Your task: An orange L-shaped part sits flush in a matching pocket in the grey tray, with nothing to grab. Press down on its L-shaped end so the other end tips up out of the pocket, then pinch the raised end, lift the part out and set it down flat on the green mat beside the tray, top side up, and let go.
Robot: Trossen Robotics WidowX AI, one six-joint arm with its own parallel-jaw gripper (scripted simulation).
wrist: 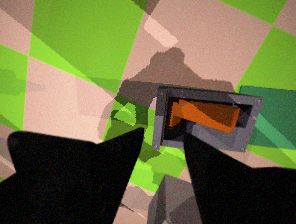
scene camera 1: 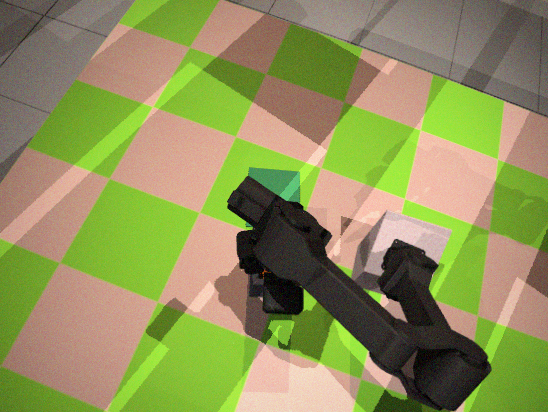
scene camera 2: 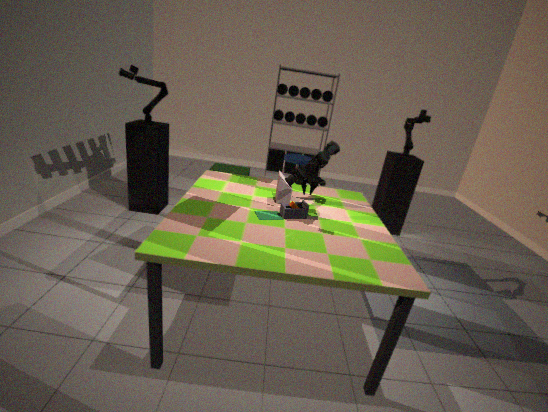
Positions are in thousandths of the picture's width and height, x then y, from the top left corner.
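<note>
My own gripper (scene camera 1: 505, 659) is in sight, and I find it in the wrist view as well (wrist: 552, 605). There is an orange L-shaped part (wrist: 748, 525), and I also see a green mat (scene camera 1: 523, 448).
</note>
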